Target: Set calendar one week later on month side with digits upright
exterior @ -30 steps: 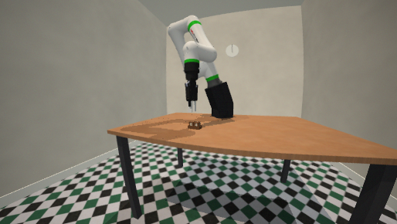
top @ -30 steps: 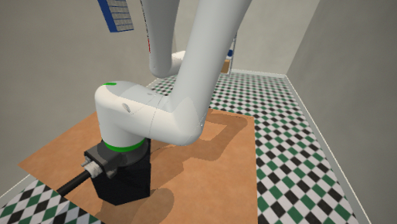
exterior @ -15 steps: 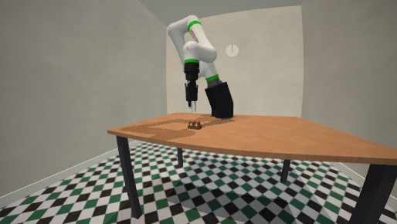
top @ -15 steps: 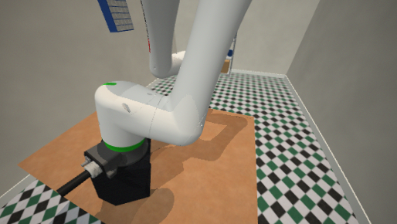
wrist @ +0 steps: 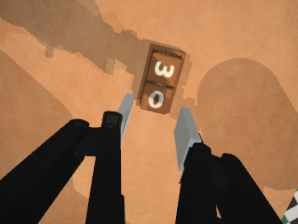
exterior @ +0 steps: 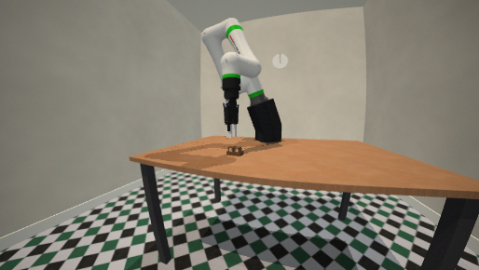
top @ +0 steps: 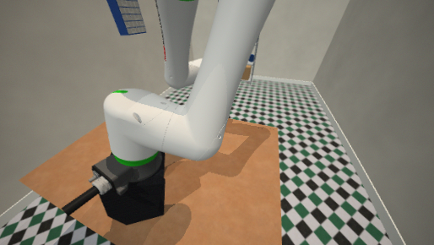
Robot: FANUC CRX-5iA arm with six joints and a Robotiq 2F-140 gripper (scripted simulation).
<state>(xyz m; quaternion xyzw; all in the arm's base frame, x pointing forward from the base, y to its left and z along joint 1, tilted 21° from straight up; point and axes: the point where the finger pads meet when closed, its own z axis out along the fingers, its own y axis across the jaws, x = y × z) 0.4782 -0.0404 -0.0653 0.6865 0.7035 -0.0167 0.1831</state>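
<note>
My gripper is now 90 mm above the brown cube. From my hand the other things lie so: brown calendar tray: 110 mm below, 20 mm to the left.
</note>
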